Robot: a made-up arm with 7 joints.
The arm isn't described. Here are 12 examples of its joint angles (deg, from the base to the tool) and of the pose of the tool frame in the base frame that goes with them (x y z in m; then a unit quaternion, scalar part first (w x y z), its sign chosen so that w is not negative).
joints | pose
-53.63 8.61 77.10 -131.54 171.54 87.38 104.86 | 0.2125 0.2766 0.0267 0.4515 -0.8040 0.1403 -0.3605
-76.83 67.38 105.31 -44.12 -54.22 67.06 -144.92 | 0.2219 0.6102 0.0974 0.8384 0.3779 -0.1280 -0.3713
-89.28 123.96 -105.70 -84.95 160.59 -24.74 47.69 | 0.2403 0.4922 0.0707 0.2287 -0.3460 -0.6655 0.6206
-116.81 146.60 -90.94 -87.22 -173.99 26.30 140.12 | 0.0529 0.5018 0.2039 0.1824 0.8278 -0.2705 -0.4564
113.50 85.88 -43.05 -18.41 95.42 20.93 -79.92 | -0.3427 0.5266 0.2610 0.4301 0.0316 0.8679 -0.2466
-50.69 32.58 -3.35 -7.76 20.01 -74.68 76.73 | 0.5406 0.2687 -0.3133 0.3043 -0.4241 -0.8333 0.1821
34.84 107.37 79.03 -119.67 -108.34 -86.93 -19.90 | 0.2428 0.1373 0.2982 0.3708 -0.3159 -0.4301 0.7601
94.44 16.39 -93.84 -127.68 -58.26 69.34 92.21 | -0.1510 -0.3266 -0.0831 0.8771 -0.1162 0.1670 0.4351
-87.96 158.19 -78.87 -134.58 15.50 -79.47 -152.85 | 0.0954 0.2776 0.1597 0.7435 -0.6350 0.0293 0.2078
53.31 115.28 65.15 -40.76 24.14 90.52 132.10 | 0.2652 0.5373 0.2805 0.0783 -0.2975 0.5342 -0.7874
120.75 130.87 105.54 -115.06 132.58 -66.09 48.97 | 0.3980 0.1396 -0.0831 0.3345 -0.6162 -0.5979 0.3884
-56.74 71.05 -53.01 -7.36 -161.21 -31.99 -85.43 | 0.3919 0.5543 -0.0402 0.5001 0.3300 -0.5323 0.5980
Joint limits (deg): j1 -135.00..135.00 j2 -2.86..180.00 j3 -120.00..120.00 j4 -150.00..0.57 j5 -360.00..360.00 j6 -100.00..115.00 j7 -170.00..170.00
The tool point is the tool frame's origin. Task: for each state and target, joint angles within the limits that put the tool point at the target. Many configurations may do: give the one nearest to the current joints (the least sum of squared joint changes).
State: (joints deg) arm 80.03 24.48 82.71 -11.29 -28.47 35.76 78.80
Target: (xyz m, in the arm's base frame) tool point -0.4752 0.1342 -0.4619
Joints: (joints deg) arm 44.68 17.60 82.90 0.36 -28.47 35.76 78.80
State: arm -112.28 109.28 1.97 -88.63 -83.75 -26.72 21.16
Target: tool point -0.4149 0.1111 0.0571
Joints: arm -134.72 138.68 32.02 -114.31 -83.75 -26.72 21.16
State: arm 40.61 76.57 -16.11 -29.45 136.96 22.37 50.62
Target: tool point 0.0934 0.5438 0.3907
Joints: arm 28.39 127.44 -16.34 0.45 136.96 22.37 50.62
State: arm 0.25 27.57 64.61 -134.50 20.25 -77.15 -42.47
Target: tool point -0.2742 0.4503 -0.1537
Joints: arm 35.81 21.02 97.49 -85.84 20.25 -77.15 -42.47
